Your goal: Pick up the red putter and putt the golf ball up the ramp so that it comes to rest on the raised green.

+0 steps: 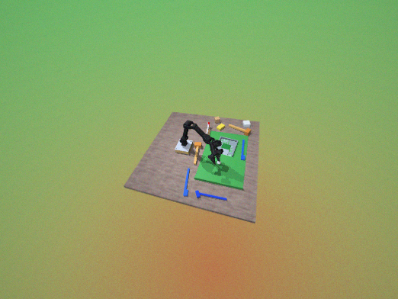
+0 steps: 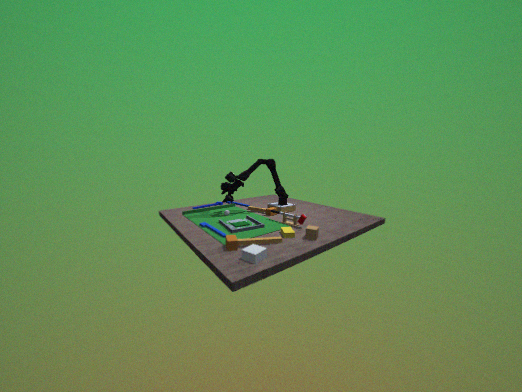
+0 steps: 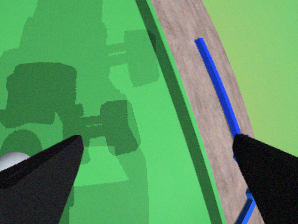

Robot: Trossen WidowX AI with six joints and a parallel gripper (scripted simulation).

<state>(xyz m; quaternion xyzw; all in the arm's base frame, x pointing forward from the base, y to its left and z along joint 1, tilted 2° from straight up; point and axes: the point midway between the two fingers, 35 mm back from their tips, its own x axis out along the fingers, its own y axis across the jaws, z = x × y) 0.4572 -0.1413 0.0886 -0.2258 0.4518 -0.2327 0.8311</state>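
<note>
My gripper tip is now 100 mm above the white golf ball, 80 mm to the right of it and 10 mm past it. Also, from my gripper tip: green mat 210 mm to the left, 120 mm below, 10 mm ahead; then red putter 470 mm to the left, 310 mm behind, 70 mm below.
</note>
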